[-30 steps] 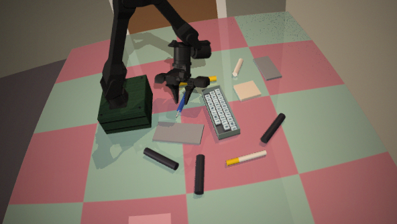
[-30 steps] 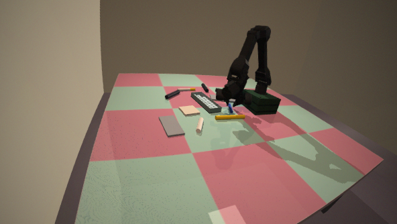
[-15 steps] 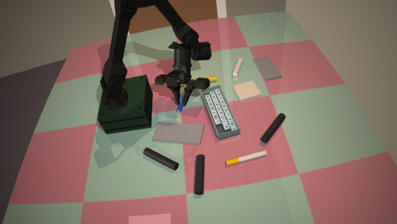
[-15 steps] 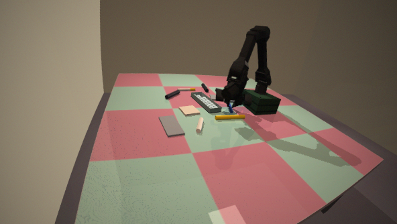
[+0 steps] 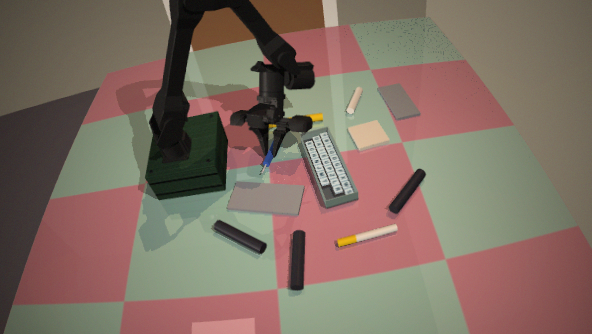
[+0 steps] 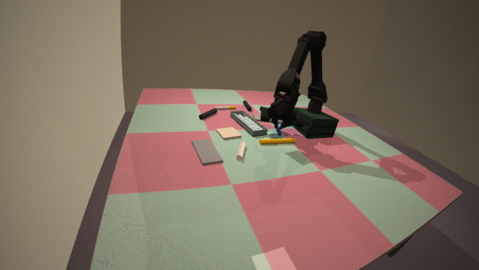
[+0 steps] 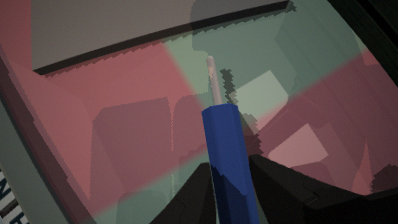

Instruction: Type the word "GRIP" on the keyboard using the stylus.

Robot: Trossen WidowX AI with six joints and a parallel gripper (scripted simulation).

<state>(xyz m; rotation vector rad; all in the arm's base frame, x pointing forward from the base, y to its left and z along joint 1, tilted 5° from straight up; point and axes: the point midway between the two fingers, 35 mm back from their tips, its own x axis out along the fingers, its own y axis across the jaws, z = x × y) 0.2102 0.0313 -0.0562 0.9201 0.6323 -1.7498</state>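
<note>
Right now my gripper tip is 10 mm to the left of the blue stylus and 10 mm past it. Round my gripper tip: stylus tip: 50 mm to the right, 20 mm behind; then yellow stick: 120 mm to the left, 60 mm ahead; then beige pad: 240 mm ahead, 30 mm to the left.
</note>
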